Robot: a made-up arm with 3 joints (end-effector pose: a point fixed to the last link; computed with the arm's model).
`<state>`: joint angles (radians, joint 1 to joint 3).
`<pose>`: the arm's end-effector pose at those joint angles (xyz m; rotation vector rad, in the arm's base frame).
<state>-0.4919 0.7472 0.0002</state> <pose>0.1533 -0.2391 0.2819 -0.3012 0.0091 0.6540</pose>
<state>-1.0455 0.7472 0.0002</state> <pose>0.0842 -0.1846 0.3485 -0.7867 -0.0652 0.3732</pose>
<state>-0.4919 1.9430 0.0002</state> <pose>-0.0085 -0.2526 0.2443 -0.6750 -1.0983 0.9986</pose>
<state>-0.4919 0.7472 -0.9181</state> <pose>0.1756 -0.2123 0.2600 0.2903 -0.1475 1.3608</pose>
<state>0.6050 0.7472 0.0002</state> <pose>0.2307 -0.1967 0.0908 0.7124 0.1558 1.1109</pose>
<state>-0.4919 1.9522 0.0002</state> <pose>-0.0094 -0.2531 0.2433 -0.6776 -1.1071 1.0006</pose>
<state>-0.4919 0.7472 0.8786</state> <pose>0.1215 -0.2322 0.3044 -0.7987 0.1502 -0.0740</pose>
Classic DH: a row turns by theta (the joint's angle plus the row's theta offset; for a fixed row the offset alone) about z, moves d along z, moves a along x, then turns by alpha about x. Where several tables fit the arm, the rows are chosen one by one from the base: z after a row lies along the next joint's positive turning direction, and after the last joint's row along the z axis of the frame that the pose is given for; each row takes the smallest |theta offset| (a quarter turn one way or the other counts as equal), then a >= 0, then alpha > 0; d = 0 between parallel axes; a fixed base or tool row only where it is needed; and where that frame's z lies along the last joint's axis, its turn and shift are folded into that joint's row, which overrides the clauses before.
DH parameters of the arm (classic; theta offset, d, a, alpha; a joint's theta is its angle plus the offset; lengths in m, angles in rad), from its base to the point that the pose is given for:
base (fixed): -1.0247 0.1593 0.1137 -1.1386
joint 1: 1.3395 -0.0227 0.1091 1.8144
joint 2: -0.5003 0.1023 -0.0707 1.7965
joint 3: 1.4884 -0.1795 0.0405 -2.417
tool (fixed): 2.329 -0.0345 0 0

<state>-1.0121 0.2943 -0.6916</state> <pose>0.1636 -0.2276 0.3176 -0.0985 0.1245 0.6865</pose>
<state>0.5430 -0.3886 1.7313</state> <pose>0.2921 -0.1180 0.0224 -1.2233 1.4328 0.6054</pose>
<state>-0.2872 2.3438 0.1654</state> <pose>-0.0229 -0.2940 0.1742 -0.5451 -1.5078 0.8511</pose>
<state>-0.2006 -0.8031 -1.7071</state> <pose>0.2541 -0.2307 0.0095 1.8396 0.3327 0.4114</pose>
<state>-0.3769 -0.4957 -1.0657</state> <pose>0.2590 -0.2716 0.0919 1.1127 0.5647 0.5681</pose>
